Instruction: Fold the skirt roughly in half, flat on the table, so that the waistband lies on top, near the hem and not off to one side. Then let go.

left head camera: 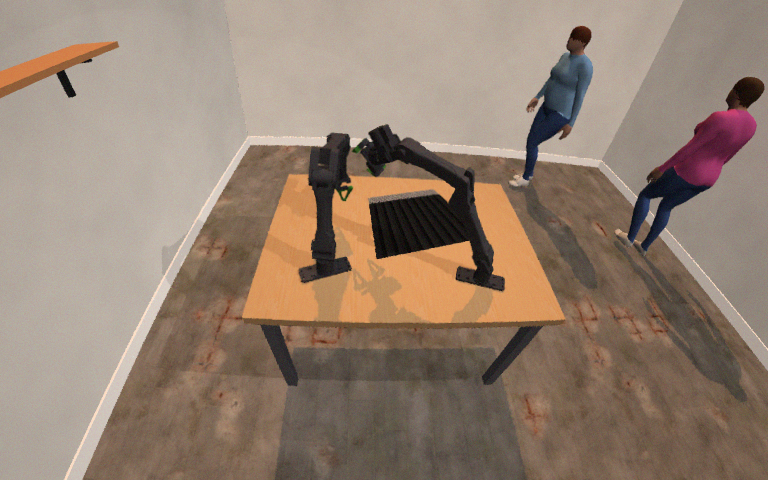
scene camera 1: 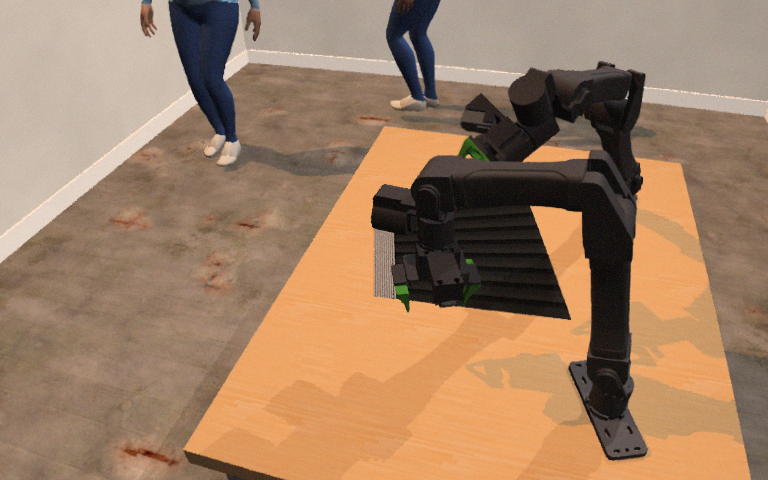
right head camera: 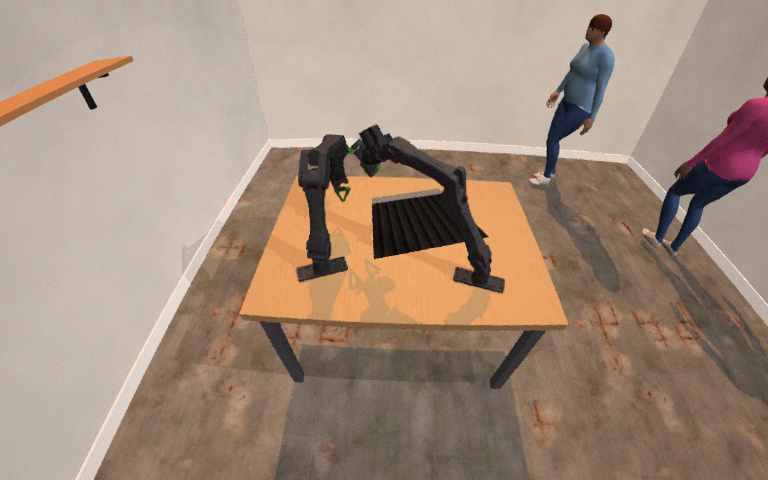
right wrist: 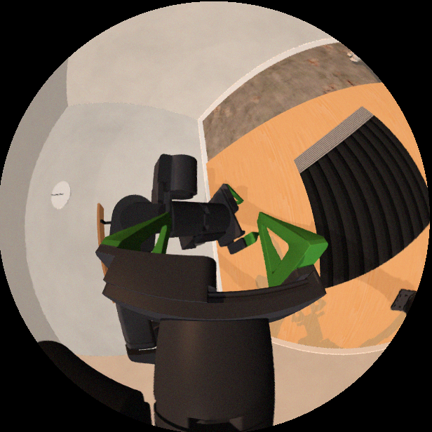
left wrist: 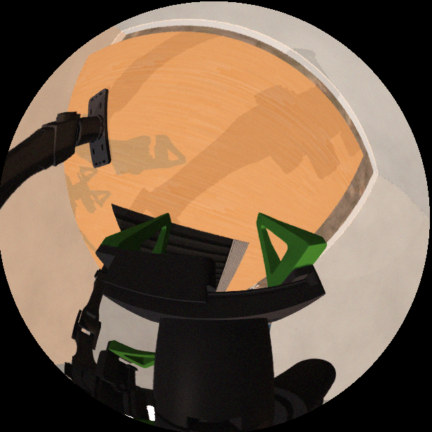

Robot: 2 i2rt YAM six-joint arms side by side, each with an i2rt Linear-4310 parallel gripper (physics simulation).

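The black pleated skirt lies flat and spread out, its wide hem towards the arm bases. Its grey waistband lies along the edge farthest from the bases. My left gripper is open and empty, above the table near the waistband's left end in the head views. My right gripper is open and empty, raised beyond the waistband side. The right arm hides part of the skirt in the head views.
The wooden table carries both arm bases. The two grippers are close to each other. Two people stand beyond the table, and a wall shelf shows at upper left.
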